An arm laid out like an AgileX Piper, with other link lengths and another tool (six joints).
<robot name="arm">
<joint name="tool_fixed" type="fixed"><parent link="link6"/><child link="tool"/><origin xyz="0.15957 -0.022 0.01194" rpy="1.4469 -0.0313 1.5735"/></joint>
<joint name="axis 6" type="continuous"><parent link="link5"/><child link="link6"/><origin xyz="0.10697 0 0.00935" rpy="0 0 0"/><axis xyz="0.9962 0 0.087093"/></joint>
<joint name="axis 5" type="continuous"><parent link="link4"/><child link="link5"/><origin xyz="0 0 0" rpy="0 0 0"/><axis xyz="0 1 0"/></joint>
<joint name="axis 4" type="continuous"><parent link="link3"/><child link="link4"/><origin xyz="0.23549 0 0.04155" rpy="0 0 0"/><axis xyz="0.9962 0 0.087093"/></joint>
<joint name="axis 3" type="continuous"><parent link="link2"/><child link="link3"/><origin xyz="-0.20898 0 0.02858" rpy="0 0 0"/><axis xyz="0 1 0"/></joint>
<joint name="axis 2" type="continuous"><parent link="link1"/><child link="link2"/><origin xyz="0 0 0" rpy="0 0 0"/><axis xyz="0 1 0"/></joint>
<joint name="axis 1" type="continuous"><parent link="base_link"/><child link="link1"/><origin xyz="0 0 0.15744" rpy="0 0 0"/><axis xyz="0 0 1"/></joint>
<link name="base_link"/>
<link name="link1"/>
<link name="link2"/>
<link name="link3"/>
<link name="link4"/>
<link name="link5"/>
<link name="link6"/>
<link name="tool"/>
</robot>
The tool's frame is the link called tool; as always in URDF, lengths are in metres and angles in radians. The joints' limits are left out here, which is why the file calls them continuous.
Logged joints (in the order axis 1, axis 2, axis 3, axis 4, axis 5, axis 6), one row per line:
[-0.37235 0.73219 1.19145 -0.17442 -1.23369 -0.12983]
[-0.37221 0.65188 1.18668 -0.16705 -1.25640 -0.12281]
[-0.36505 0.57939 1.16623 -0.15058 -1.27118 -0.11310]
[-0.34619 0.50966 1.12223 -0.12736 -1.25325 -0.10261]
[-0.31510 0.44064 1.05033 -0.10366 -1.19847 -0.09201]
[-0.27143 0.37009 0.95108 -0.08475 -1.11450 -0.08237]
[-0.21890 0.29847 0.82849 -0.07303 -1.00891 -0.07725]
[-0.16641 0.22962 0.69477 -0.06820 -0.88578 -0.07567]
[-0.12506 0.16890 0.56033 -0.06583 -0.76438 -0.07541]
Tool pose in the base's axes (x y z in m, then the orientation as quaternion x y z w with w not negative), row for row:
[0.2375 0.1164 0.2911 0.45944 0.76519 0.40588 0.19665]
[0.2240 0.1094 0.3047 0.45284 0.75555 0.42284 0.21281]
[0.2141 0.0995 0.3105 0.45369 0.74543 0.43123 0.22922]
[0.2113 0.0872 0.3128 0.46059 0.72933 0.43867 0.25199]
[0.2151 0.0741 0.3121 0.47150 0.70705 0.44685 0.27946]
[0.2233 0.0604 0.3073 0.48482 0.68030 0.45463 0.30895]
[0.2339 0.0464 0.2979 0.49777 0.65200 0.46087 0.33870]
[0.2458 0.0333 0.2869 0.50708 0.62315 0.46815 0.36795]
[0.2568 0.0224 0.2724 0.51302 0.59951 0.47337 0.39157]
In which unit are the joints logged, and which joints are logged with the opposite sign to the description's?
The joints are logged in radians. Opposite sign: axis 1, axis 3, axis 4, axis 5.
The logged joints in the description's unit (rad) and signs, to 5 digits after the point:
[0.37235 0.73219 -1.19145 0.17442 1.23369 -0.12983]
[0.37221 0.65188 -1.18668 0.16705 1.25640 -0.12281]
[0.36505 0.57939 -1.16623 0.15058 1.27118 -0.11310]
[0.34619 0.50966 -1.12223 0.12736 1.25325 -0.10261]
[0.31510 0.44064 -1.05033 0.10366 1.19847 -0.09201]
[0.27143 0.37009 -0.95108 0.08475 1.11450 -0.08237]
[0.21890 0.29847 -0.82849 0.07303 1.00891 -0.07725]
[0.16641 0.22962 -0.69477 0.06820 0.88578 -0.07567]
[0.12506 0.16890 -0.56033 0.06583 0.76438 -0.07541]

